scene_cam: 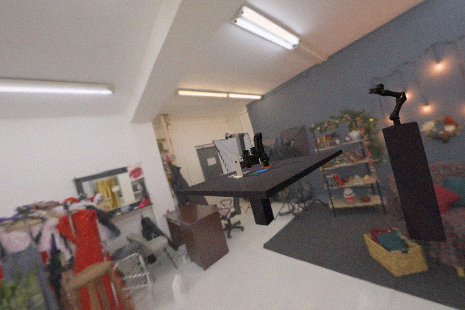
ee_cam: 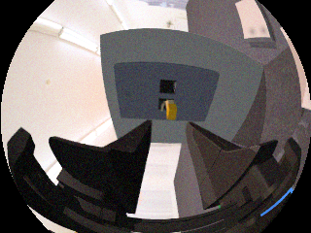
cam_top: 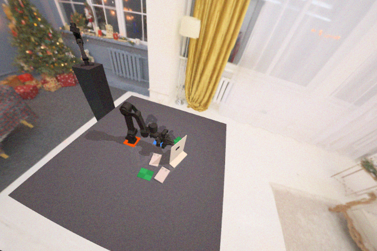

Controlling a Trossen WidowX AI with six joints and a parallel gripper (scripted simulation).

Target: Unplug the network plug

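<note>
Right now my gripper tip is 40 mm short of the upright panel, 30 mm to the left of it and 50 mm above it. From my gripper tip the other things lie so: marked square: 130 mm behind, 120 mm to the left, 150 mm below.
</note>
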